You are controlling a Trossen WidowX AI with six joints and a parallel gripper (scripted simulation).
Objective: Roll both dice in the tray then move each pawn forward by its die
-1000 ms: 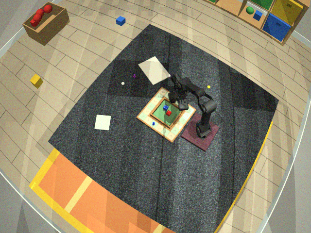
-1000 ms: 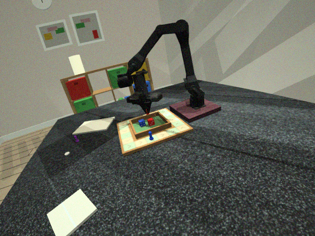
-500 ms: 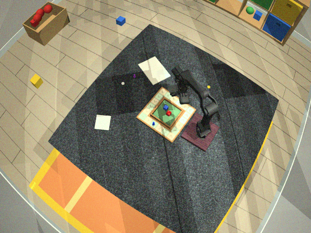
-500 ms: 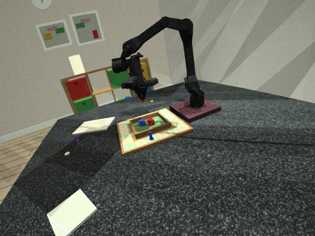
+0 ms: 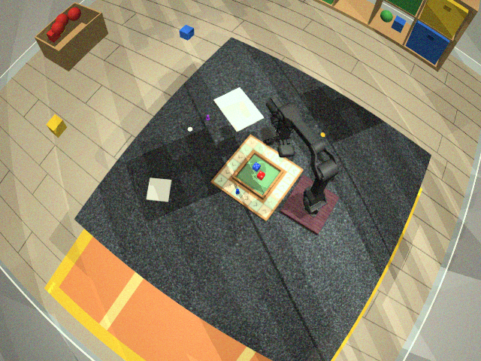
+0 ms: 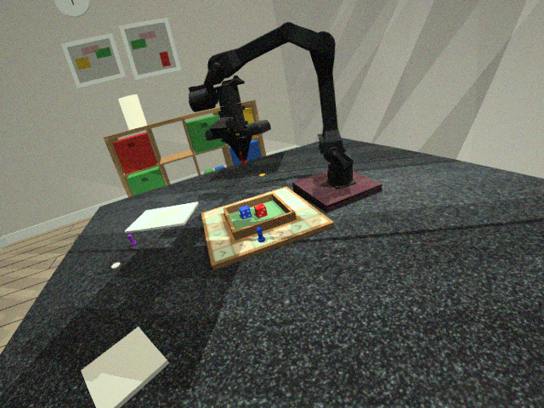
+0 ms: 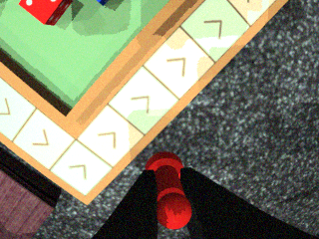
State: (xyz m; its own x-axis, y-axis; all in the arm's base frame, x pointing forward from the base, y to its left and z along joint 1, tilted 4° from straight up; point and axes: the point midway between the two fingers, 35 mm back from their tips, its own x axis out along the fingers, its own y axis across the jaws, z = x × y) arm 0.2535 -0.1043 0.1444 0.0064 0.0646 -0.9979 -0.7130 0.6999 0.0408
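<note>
Right now my gripper tip is 230 mm to the right of the blue pawn, 110 mm above it and 40 mm short of it. Also, from my gripper tip: red pawn 10 mm above; then purple pawn 370 mm ahead, 130 mm below, 20 mm to the left; then green tray 140 mm below, 110 mm to the left, 20 mm ahead.
</note>
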